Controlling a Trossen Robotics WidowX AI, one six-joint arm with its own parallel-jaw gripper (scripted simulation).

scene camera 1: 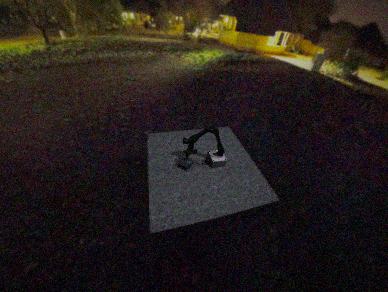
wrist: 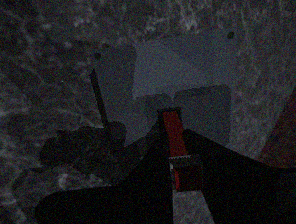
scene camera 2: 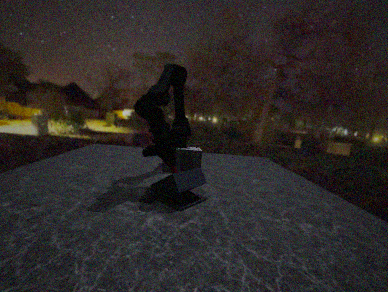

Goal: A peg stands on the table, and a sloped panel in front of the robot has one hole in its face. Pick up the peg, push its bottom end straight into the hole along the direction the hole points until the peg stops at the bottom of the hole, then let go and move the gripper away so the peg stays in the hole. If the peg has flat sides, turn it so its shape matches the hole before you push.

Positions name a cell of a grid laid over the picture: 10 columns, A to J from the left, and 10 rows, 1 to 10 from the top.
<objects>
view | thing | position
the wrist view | my gripper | F7
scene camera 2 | my gripper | E6
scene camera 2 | grey panel block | E7
</objects>
